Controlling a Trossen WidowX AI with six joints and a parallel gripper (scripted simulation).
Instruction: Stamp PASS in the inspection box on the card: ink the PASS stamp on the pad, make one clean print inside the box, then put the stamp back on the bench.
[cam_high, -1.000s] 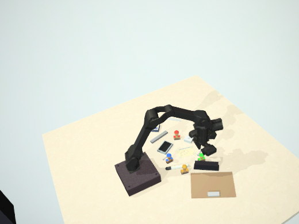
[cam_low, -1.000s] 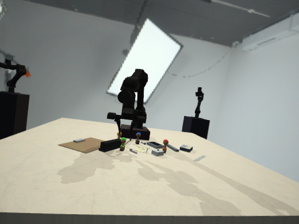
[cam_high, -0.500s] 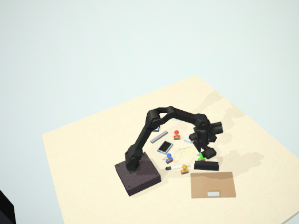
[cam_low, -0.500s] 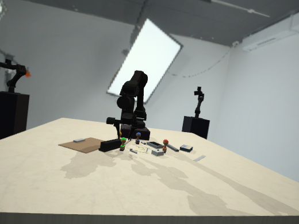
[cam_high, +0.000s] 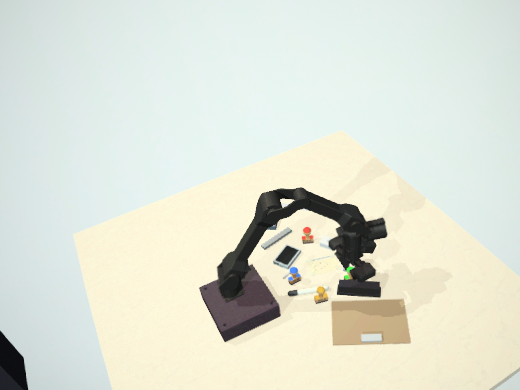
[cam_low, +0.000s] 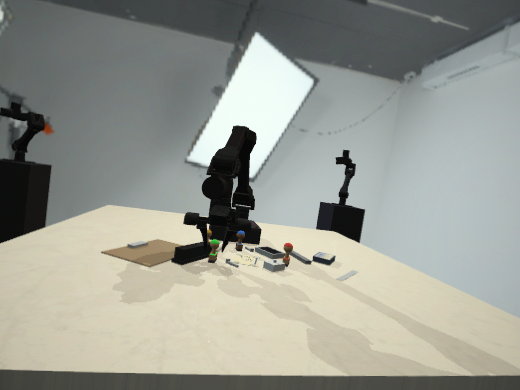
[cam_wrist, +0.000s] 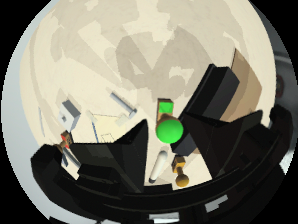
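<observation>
My gripper tip is now 1 cm above the green-knobbed stamp. Also, from my gripper tip: black box (1 cm behind, 5 cm to the right, 1 cm below); then pale card (4 cm behind, 11 cm to the left, 3 cm below); then yellow-knobbed stamp (13 cm behind, 2 cm to the right, 1 cm below).
</observation>
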